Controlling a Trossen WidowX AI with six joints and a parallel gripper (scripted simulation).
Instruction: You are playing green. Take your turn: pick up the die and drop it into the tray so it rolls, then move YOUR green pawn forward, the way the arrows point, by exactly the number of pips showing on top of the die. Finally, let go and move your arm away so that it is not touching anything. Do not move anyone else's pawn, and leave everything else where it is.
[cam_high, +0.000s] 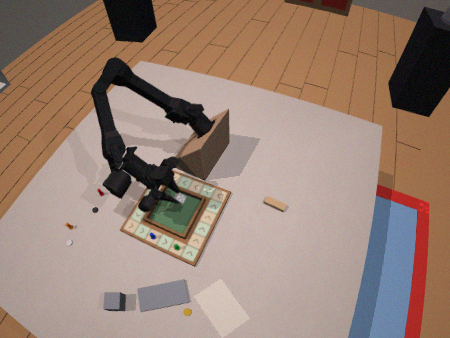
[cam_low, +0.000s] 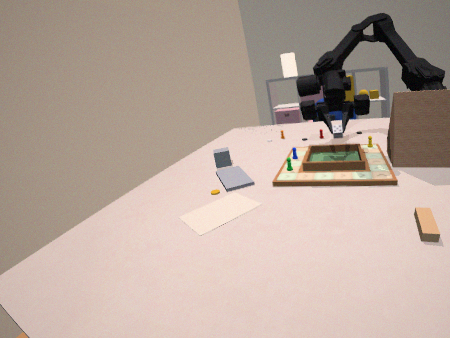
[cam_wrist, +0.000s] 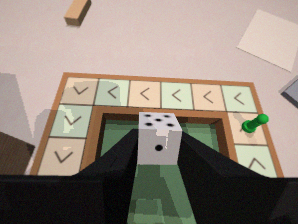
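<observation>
Now: gripper tip 130 mm short of the green pawn, 70 mm above it and 30 mm to the right of it. Also, from my gripper tip: green tray: 90 mm below, 30 mm to the right, 10 mm ahead; then blue pawn: 120 mm ahead, 70 mm below, 60 mm to the right; then white die: right at my gripper tip.
</observation>
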